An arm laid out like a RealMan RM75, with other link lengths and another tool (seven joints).
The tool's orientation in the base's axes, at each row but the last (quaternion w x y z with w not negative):
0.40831, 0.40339, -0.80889, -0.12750
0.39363, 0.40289, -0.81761, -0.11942
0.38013, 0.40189, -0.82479, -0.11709
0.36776, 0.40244, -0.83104, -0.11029
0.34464, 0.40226, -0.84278, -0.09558
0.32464, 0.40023, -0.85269, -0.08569
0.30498, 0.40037, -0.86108, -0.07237
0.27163, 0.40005, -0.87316, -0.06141
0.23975, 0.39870, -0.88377, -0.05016
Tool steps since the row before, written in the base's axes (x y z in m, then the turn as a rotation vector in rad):
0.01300, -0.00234, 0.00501, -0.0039, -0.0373, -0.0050
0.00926, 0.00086, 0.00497, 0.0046, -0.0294, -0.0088
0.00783, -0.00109, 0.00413, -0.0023, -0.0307, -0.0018
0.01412, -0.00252, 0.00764, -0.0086, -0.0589, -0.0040
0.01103, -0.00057, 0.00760, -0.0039, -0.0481, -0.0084
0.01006, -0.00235, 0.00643, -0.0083, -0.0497, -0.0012
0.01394, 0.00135, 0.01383, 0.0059, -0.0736, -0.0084
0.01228, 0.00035, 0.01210, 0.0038, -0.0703, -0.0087
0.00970, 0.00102, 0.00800, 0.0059, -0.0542, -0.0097
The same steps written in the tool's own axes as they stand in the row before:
0.00013, -0.00595, -0.01281, 0.0268, -0.0245, 0.0107
-0.00131, -0.00213, -0.01024, 0.0156, -0.0261, 0.0060
-0.00002, -0.00314, -0.00835, 0.0230, -0.0195, 0.0063
0.00015, -0.00628, -0.01499, 0.0456, -0.0353, 0.0155
-0.00059, -0.00380, -0.01285, 0.0333, -0.0329, 0.0144
0.00014, -0.00526, -0.01097, 0.0400, -0.0283, 0.0117
-0.00141, -0.00299, -0.01940, 0.0472, -0.0561, 0.0121
-0.00165, -0.00401, -0.01669, 0.0457, -0.0526, 0.0131
-0.00317, -0.00367, -0.01164, 0.0324, -0.0434, 0.0114

